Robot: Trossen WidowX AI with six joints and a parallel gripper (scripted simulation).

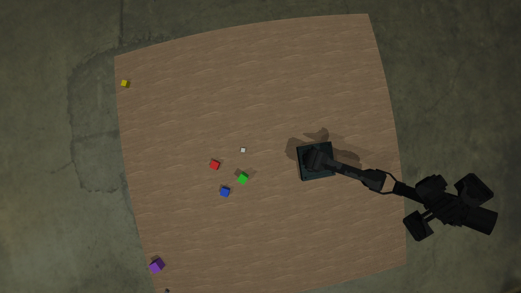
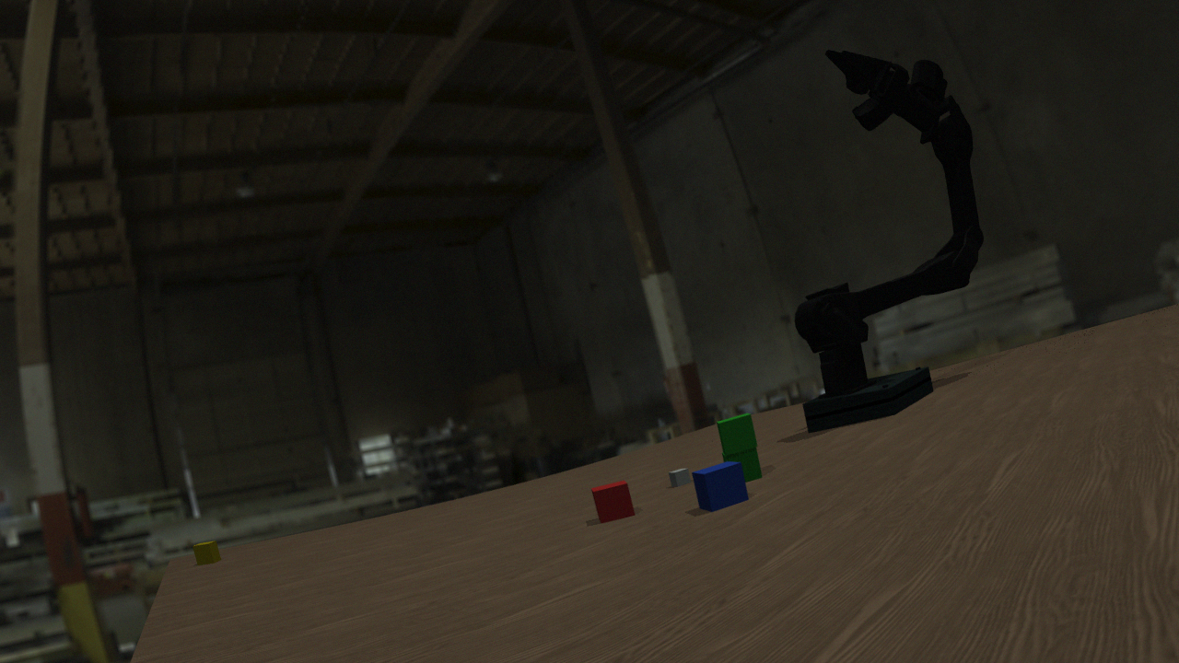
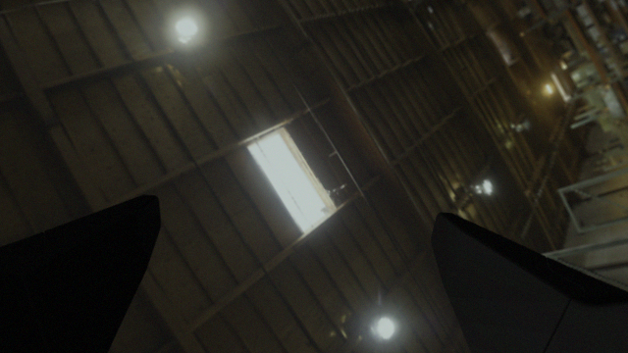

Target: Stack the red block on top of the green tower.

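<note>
My gripper tip is now 530 mm short of the red block, 520 mm above it and 70 mm to the left of it. From my gripper tip the other things lie so: small white block (530 mm below, 410 mm ahead, 130 mm to the right); purple block (860 mm ahead, 510 mm below, 410 mm to the left); blue block (520 mm below, 500 mm ahead, 50 mm to the left).
</note>
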